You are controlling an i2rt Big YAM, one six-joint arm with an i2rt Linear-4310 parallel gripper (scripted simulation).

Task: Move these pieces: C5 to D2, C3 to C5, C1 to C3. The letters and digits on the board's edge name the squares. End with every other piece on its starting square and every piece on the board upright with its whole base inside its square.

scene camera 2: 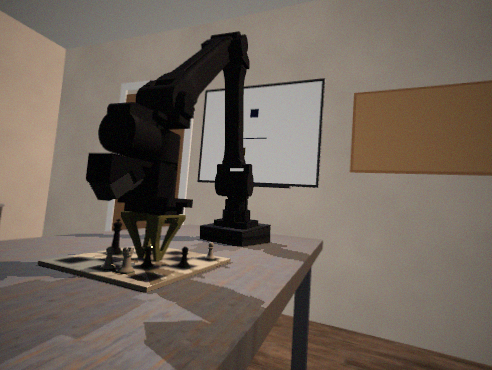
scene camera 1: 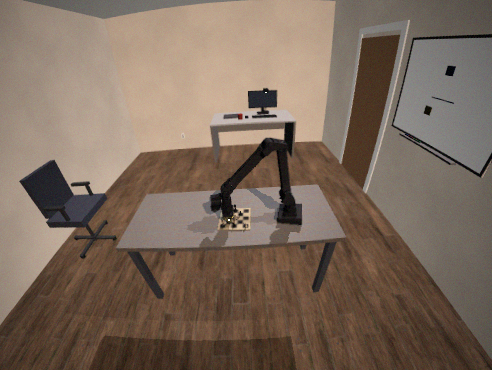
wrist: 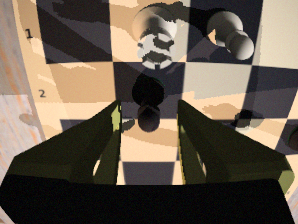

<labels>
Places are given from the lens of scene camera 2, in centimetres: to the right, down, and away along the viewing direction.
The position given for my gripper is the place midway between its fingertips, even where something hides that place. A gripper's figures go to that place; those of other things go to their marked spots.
my gripper [scene camera 2: 149, 259]: -15, 12, 42
chessboard [scene camera 2: 164, 272]: -12, 13, 39
</labels>
